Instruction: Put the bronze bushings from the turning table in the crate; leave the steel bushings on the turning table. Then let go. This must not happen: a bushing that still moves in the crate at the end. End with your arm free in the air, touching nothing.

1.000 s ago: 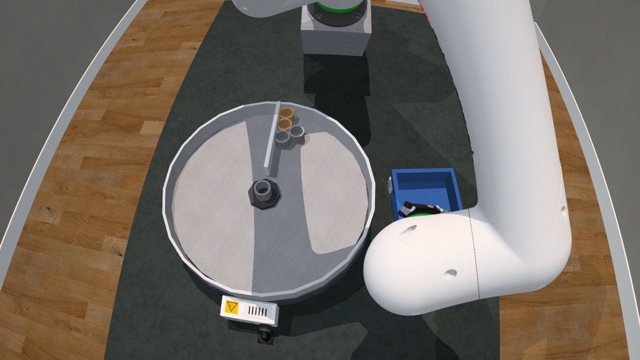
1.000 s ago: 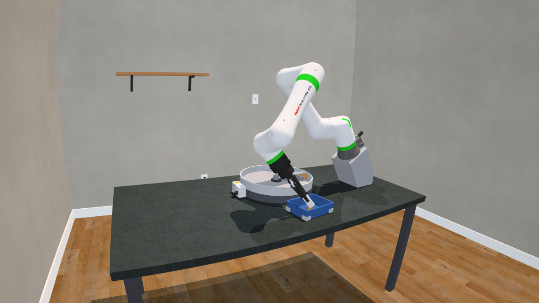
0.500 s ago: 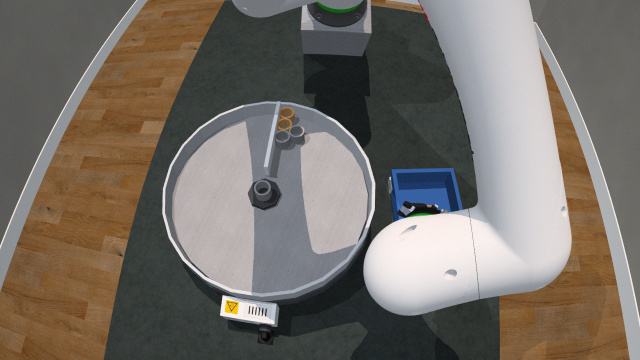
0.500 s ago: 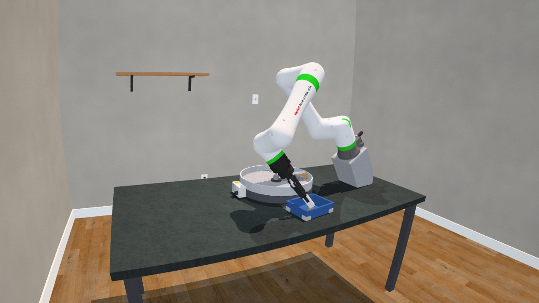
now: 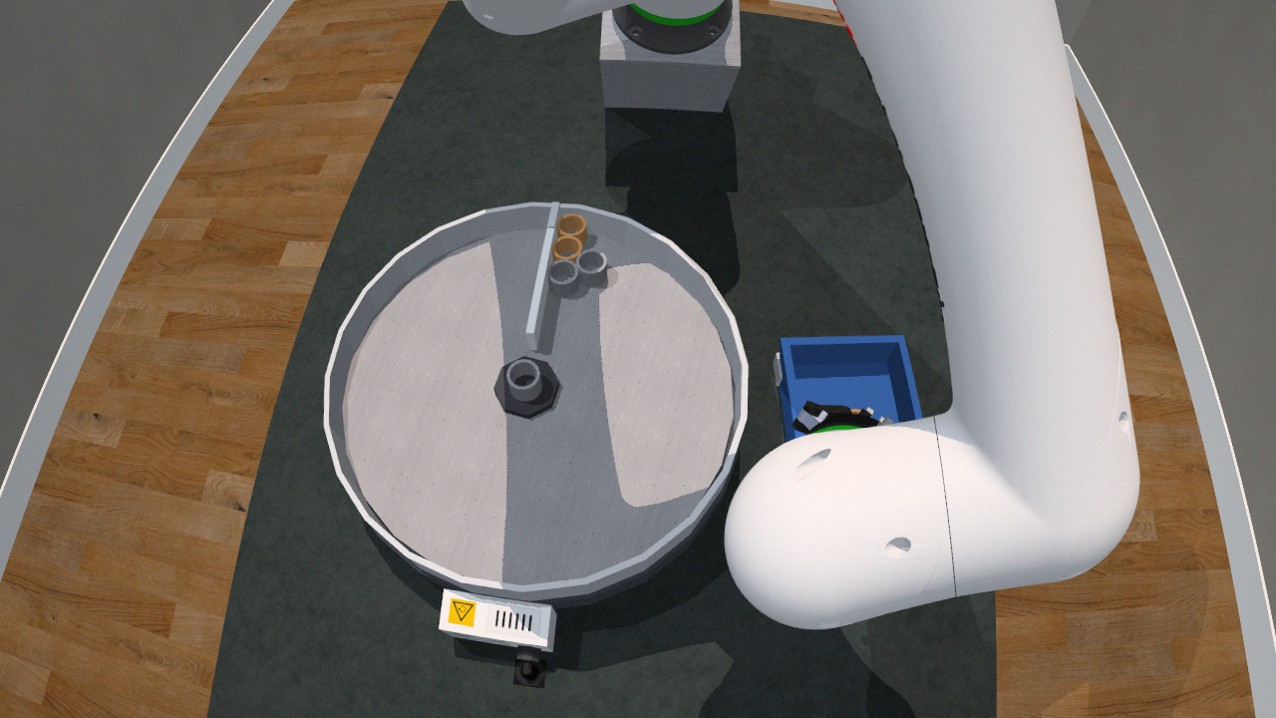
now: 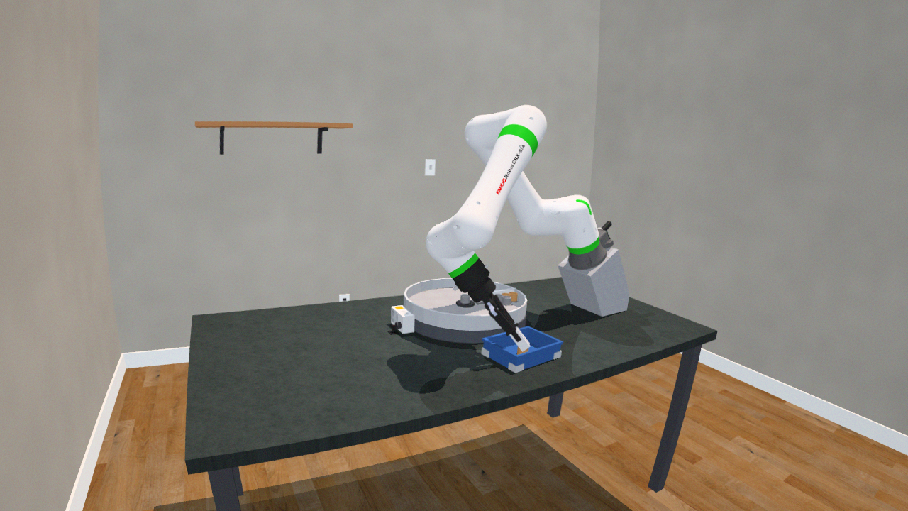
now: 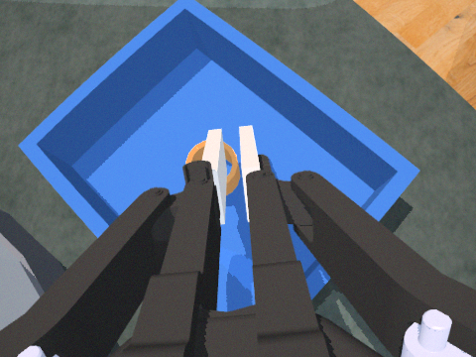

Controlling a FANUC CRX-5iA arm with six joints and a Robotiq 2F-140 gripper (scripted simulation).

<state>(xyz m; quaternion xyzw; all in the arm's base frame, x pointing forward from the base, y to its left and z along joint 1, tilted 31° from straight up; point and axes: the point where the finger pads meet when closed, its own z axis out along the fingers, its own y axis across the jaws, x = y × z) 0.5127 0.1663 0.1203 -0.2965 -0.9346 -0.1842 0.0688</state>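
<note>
My hand is 20 mm past the blue crate and 30 mm above it. From my hand the other things lie so: turning table: 70 mm behind, 340 mm to the right, 10 mm below.
</note>
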